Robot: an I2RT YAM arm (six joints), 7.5 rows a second.
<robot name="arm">
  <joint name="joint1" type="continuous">
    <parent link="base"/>
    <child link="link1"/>
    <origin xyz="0 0 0.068"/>
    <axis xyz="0 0 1"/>
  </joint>
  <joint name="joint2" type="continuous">
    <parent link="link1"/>
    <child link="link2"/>
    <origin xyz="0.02 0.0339 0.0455"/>
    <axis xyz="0 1 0"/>
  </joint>
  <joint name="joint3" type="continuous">
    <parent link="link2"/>
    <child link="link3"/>
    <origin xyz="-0.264 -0.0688 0"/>
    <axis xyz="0 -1 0"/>
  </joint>
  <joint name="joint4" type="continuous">
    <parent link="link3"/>
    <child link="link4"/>
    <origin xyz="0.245 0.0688 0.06"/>
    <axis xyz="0 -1 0"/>
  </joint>
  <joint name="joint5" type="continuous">
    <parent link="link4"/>
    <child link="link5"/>
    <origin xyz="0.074 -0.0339 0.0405"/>
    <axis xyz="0 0 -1"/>
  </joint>
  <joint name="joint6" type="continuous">
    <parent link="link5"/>
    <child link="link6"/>
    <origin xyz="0.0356 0 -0.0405"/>
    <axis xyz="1 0 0"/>
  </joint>
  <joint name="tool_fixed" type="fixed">
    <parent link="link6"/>
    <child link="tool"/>
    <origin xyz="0 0 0" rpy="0 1.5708 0"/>
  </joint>
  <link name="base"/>
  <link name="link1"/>
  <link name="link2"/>
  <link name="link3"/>
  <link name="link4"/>
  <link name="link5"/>
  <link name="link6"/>
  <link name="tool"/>
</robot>
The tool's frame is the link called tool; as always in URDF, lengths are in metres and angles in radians. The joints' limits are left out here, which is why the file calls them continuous.
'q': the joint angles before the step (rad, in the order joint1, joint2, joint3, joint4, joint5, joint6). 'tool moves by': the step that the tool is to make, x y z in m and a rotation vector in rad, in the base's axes. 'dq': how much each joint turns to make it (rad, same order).
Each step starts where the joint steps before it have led.
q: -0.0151, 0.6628, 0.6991, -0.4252, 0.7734, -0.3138
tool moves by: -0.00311, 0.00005, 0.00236, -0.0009, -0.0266, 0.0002
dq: 0.0000, -0.0187, -0.0031, 0.0116, 0.0000, -0.0007
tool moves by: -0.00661, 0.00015, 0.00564, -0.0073, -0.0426, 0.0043
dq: 0.0000, -0.0359, 0.0000, 0.0144, -0.0018, -0.0107
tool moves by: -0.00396, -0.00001, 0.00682, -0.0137, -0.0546, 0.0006
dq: 0.0001, -0.0247, -0.0004, 0.0427, 0.0030, -0.0175
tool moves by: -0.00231, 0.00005, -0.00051, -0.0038, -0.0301, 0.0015
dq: 0.0000, -0.0199, -0.0172, 0.0310, -0.0007, -0.0050
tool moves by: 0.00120, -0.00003, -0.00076, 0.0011, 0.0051, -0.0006
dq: 0.0000, 0.0057, -0.0003, -0.0001, 0.0003, 0.0016
